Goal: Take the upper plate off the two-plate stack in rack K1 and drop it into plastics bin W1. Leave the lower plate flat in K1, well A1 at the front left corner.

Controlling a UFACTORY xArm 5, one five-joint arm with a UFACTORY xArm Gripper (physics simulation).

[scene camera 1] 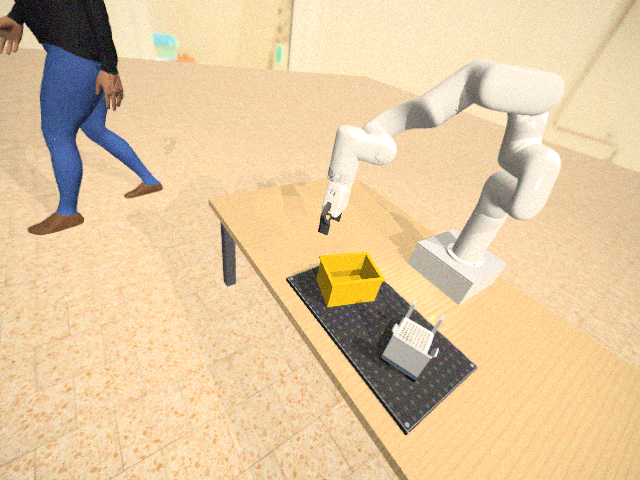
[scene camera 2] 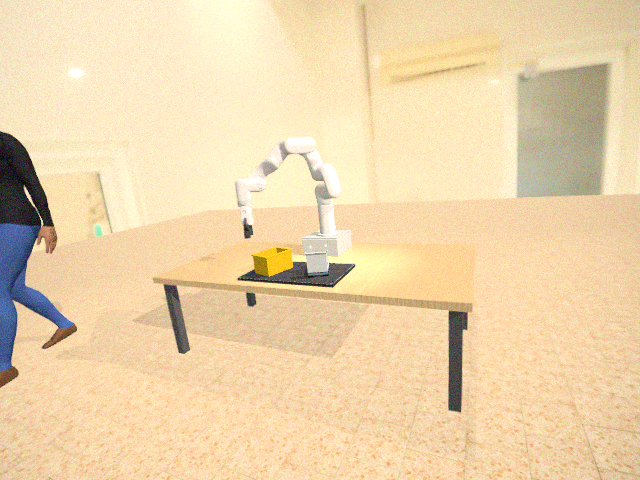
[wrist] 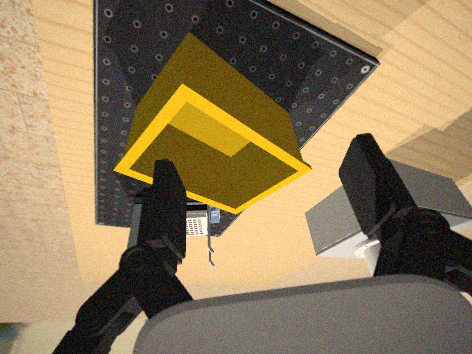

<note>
The pictures show: the gripper and a white gridded plate.
The gripper also shows in the wrist view.
</note>
